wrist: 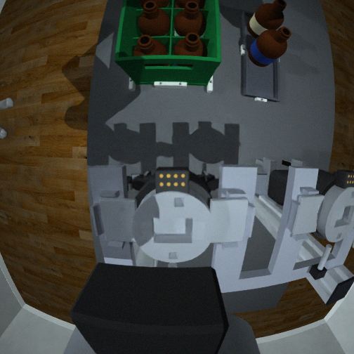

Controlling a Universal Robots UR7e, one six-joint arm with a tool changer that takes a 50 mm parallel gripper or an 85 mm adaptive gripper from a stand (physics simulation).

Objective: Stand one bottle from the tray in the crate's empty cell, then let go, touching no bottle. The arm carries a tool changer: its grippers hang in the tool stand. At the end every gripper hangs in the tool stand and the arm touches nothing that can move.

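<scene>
The green crate (170,75) stands at the top, cut off by the edge; the cells that show hold brown bottles (190,22), and no empty cell shows. On the dark tray (260,89) at the top right stand a blue-label bottle (268,47) and a cream-label bottle (266,20). The tool stand (239,187) crosses the lower half. The adaptive gripper (173,181) hangs in its left dock, its coupling disc bare; dark finger parts show spread on both sides, mostly hidden, with nothing seen between them. The arm's black end carries no gripper.
A second gripper, with a pale coupling disc (340,215), hangs in the right dock, partly cut off. The arm's black block (150,305) fills the bottom centre, near the left dock. The grey table's left edge borders a wooden floor (45,175). White walls show at the bottom corners.
</scene>
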